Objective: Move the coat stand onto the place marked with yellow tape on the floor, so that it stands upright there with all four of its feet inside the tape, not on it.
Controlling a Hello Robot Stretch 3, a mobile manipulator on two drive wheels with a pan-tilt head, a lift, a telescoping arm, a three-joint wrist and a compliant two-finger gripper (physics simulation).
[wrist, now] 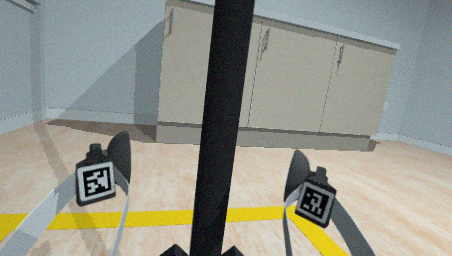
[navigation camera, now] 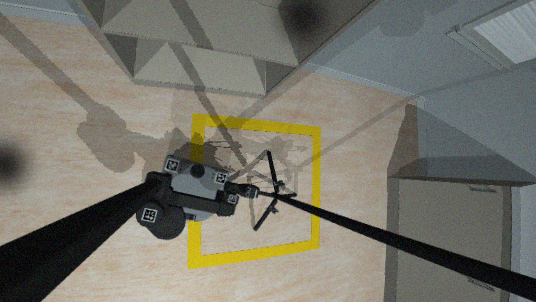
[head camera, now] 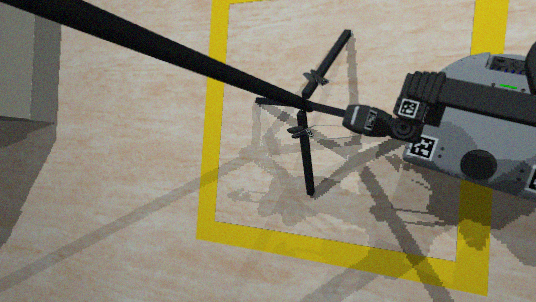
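Pixels of known places: gripper, fingertip midpoint: (navigation camera: 281, 197) (head camera: 295, 102); robot's base at its link origin: (navigation camera: 196, 170) (head camera: 476, 163).
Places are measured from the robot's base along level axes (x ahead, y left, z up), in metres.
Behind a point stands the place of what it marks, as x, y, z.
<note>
The black coat stand (head camera: 150, 42) @(-0.021, -0.426, 0.861) (navigation camera: 375, 232) @(-0.016, -0.426, 0.897) (wrist: 222, 100) stands upright on the floor. Three of its feet show inside the yellow tape (head camera: 208, 200) @(0.410, -0.792, 0.000) (navigation camera: 316, 225) @(-0.187, -0.956, 0.001) (wrist: 160, 217), clear of it; in the head view the fourth leg runs under my wrist and its foot is hidden. My gripper (head camera: 308, 104) (navigation camera: 276, 197) @(-0.016, -0.418, 0.362) (wrist: 210, 159) @(-0.016, -0.418, 0.362) is open, its fingertips wide apart on either side of the pole, with gaps on both sides in the wrist view. Its body is on my base's side of the pole.
My base (head camera: 445, 145) @(-0.020, -0.081, 0.159) (navigation camera: 192, 187) @(-0.086, 0.001, 0.160) covers part of the tape side opposite the cabinet. A beige cabinet (head camera: 45, 70) @(0.148, -1.733, 0.058) (navigation camera: 450, 220) @(0.086, -1.690, 0.547) (wrist: 295, 75) stands beyond the coat stand. Another beige unit (navigation camera: 225, 30) @(0.579, 0.081, 0.516) stands near the tape at the top of the navigation view.
</note>
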